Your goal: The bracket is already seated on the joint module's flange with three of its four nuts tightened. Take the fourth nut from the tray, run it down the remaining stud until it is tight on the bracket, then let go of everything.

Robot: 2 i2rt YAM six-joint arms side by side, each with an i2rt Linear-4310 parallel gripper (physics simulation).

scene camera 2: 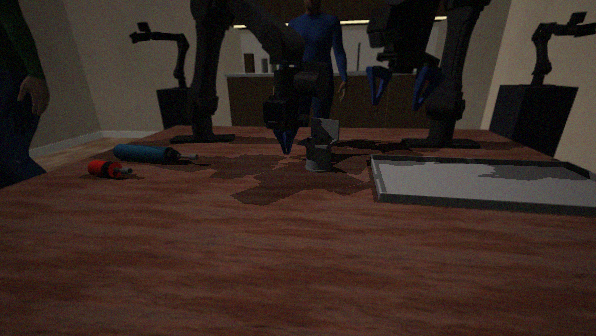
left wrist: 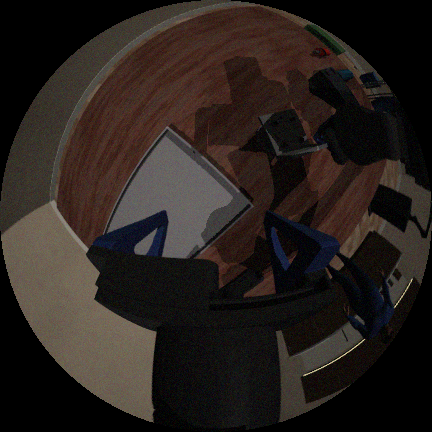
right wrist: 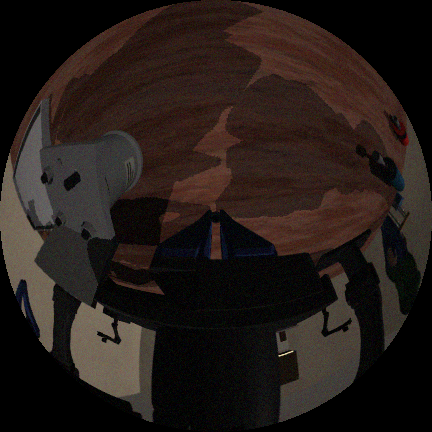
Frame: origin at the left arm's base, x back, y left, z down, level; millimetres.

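Where they show: left gripper, fingertip midpoint: (scene camera 2: pixel 393 107) (left wrist: pixel 215 215); right gripper, fingertip midpoint: (scene camera 2: pixel 286 153) (left wrist: pixel 315 137) (right wrist: pixel 215 215); left arm's base, link origin: (scene camera 2: pixel 438 144) (left wrist: pixel 231 290); right arm's base, link origin: (scene camera 2: pixel 203 140) (right wrist: pixel 345 248).
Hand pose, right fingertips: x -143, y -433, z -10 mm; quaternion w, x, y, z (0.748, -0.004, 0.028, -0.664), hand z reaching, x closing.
Note:
Things, the pixels of their top centre, and the offset from my right fingertips. "spot": a spot on its surface instead.
- joint module, top centre: (right wrist: pixel 59 208) (scene camera 2: pixel 318 137) dx -70, dy +86, dz -64 mm
- small dark nut, top centre: (right wrist: pixel 215 218) dx +1, dy +0, dz -4 mm
- tray, top centre: (left wrist: pixel 146 238) (scene camera 2: pixel 484 175) dx -133, dy +415, dz -6 mm
- blue driver, surface spot: (right wrist: pixel 395 177) spot: dx -56, dy -295, dz -30 mm
- red tool, top centre: (scene camera 2: pixel 110 162) dx -157, dy -366, dz -24 mm
- bracket's raised flap, surface spot: (right wrist: pixel 70 265) spot: dx -40, dy +89, dz -83 mm
The joint module (scene camera 2: pixel 318 160) (right wrist: pixel 122 162) stands upright on the table, with the grey bracket (scene camera 2: pixel 326 131) (left wrist: pixel 286 127) (right wrist: pixel 80 172) on top. Several dark nuts or stud ends show on the bracket's plate in the right wrist view. My right gripper (scene camera 2: pixel 286 152) (right wrist: pixel 215 215) points down beside the bracket, apart from it, low over the table. It is shut on a small dark nut (right wrist: pixel 215 217) at its fingertips. My left gripper (scene camera 2: pixel 395 106) (left wrist: pixel 215 215) is wide open and empty, high up on the tray side. The tray (scene camera 2: pixel 450 202) (left wrist: pixel 160 185) (right wrist: pixel 36 172) lies flat.
A blue driver (scene camera 2: pixel 142 153) (right wrist: pixel 395 177) and a red tool (scene camera 2: pixel 102 169) (right wrist: pixel 400 131) lie at the left of the scene view. The bracket's raised flap (right wrist: pixel 70 265) stands near my right gripper's body. Dark shadows cross the table around the module.

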